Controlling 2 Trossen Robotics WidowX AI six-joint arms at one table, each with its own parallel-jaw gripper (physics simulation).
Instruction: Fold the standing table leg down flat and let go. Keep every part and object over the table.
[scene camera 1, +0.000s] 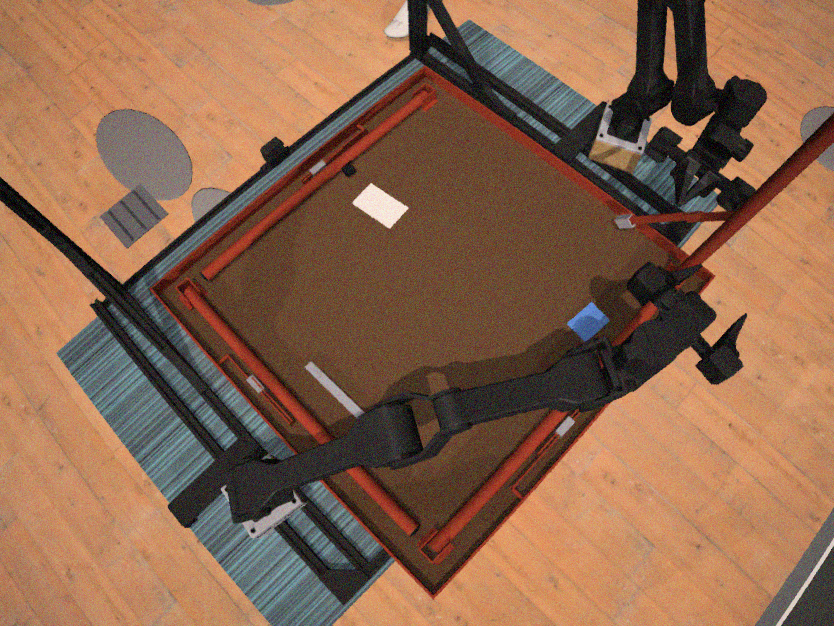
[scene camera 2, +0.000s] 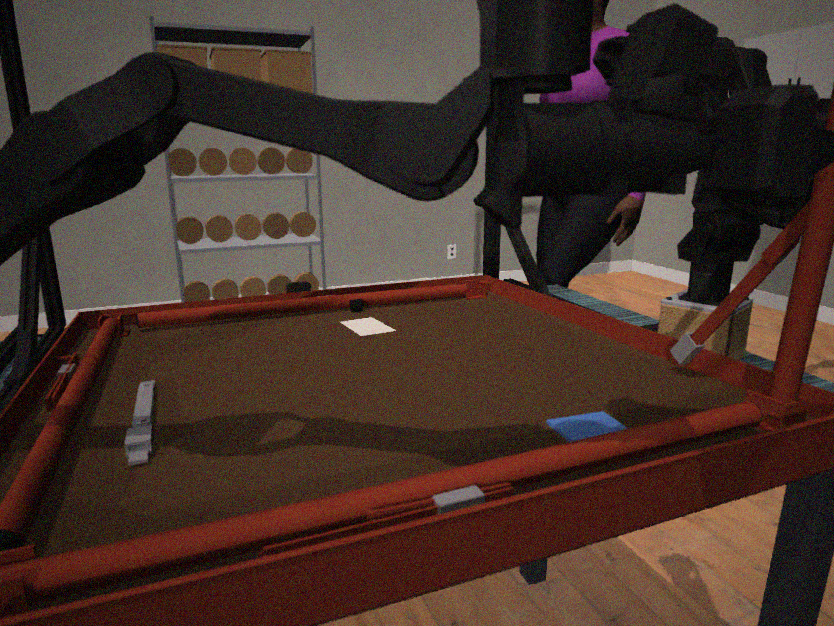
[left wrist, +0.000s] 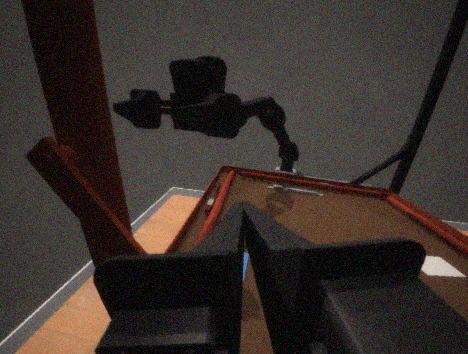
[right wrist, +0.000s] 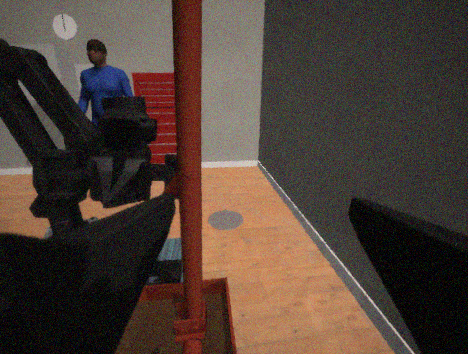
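You'd see the left gripper in scene camera 1, in scene camera 2 (732, 200), in the left wrist view (241, 208) and in the right wrist view. On the left gripper, (scene camera 1: 683, 173) and (right wrist: 100, 184) are the same spot. And the right gripper is there in scene camera 1, in scene camera 2 (786, 146), in the left wrist view (144, 110) and in the right wrist view. On the right gripper, (right wrist: 84, 283) and (scene camera 1: 672, 284) are the same spot.
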